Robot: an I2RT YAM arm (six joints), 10 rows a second.
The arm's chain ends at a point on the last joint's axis. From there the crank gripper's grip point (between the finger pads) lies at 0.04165 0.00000 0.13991 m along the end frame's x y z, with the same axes.
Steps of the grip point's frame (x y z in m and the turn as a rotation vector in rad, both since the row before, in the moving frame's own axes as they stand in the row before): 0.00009, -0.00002, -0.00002, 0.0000, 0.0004, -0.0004; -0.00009, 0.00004, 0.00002, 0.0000, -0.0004, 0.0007; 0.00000, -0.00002, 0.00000, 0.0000, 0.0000, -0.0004; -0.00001, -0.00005, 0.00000, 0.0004, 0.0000, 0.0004; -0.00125, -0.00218, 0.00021, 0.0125, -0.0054, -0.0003; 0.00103, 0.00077, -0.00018, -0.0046, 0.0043, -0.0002; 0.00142, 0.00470, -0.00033, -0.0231, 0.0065, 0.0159; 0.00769, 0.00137, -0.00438, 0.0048, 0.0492, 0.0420; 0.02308, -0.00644, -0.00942, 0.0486, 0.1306, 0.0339; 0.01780, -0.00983, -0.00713, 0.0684, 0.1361, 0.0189; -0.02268, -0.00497, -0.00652, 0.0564, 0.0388, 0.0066; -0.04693, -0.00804, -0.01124, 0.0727, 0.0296, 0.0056
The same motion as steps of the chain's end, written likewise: 0.00003, 0.00000, 0.00000, 0.0000, 0.0004, -0.0004; -0.00003, 0.00001, 0.00000, 0.0000, -0.0004, 0.0007; 0.00000, 0.00000, 0.00000, 0.0000, 0.0000, -0.0004; -0.00001, -0.00001, 0.00000, 0.0004, 0.0000, 0.0004; -0.00049, -0.00042, 0.00000, 0.0125, -0.0054, -0.0003; 0.00043, 0.00014, 0.00000, -0.0046, 0.0043, -0.0002; 0.00054, 0.00080, -0.00001, -0.0231, 0.0065, 0.0159; 0.00088, 0.00014, -0.00217, 0.0048, 0.0492, 0.0420; 0.00513, -0.00151, -0.00268, 0.0486, 0.1306, 0.0339; -0.00086, -0.00145, 0.00011, 0.0684, 0.1361, 0.0189; -0.02810, 0.00258, -0.00459, 0.0564, 0.0388, 0.0066; -0.05108, 0.00183, -0.00959, 0.0727, 0.0296, 0.0056
